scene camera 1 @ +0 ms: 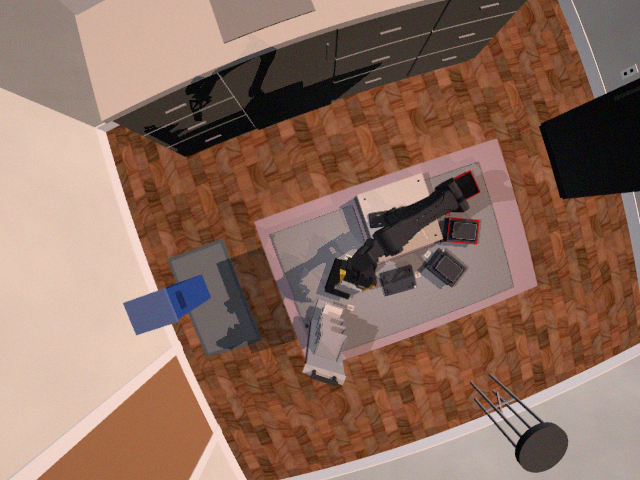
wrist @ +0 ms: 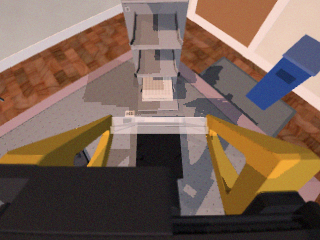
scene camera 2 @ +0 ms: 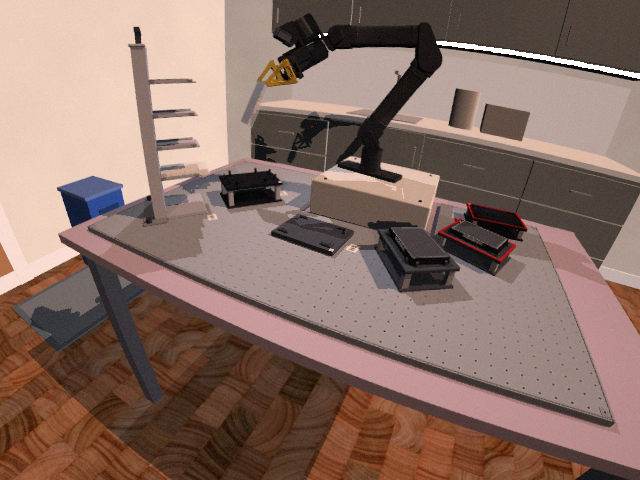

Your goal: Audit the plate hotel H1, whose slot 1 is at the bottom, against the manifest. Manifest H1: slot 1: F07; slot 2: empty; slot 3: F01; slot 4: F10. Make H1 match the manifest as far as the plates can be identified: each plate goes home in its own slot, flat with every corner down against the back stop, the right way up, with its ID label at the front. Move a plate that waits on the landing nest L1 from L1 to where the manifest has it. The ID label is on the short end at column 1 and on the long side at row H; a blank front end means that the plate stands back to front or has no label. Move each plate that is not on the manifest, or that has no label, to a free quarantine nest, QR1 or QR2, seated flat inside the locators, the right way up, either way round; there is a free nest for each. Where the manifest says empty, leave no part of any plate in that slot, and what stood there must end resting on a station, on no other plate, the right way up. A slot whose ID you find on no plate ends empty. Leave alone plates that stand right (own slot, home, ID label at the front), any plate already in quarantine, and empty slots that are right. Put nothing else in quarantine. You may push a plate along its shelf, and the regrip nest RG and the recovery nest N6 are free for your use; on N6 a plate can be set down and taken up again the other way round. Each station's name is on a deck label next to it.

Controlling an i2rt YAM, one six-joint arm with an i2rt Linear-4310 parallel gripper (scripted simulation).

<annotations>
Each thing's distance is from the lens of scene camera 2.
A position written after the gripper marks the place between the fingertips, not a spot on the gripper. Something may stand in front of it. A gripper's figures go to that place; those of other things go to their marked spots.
gripper [scene camera 2: 261, 83]: 90 cm
dark plate [scene camera 2: 476, 235]: 78 cm
</annotations>
